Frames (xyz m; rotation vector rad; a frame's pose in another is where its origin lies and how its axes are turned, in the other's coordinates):
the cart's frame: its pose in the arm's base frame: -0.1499 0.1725 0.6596 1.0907 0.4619 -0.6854
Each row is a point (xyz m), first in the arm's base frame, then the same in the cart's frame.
Working: the arm's base frame: its pose in the cart's frame: 0.5822 -0.3705 -0.1050 -1.0907 -0.4619 0.6854

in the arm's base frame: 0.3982 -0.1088 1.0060
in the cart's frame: 0.2409 0.5283 0.4031
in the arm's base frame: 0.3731 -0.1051 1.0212
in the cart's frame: 0.2122 0.5215 0.4055
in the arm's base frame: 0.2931 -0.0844 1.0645
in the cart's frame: 0.1217 0.4990 0.4030
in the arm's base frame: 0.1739 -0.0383 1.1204
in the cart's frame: -0.0118 0.4645 0.3818
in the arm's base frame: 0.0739 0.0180 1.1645
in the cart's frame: -0.1268 0.4388 0.3468
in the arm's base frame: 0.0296 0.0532 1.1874
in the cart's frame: -0.1828 0.4326 0.3232
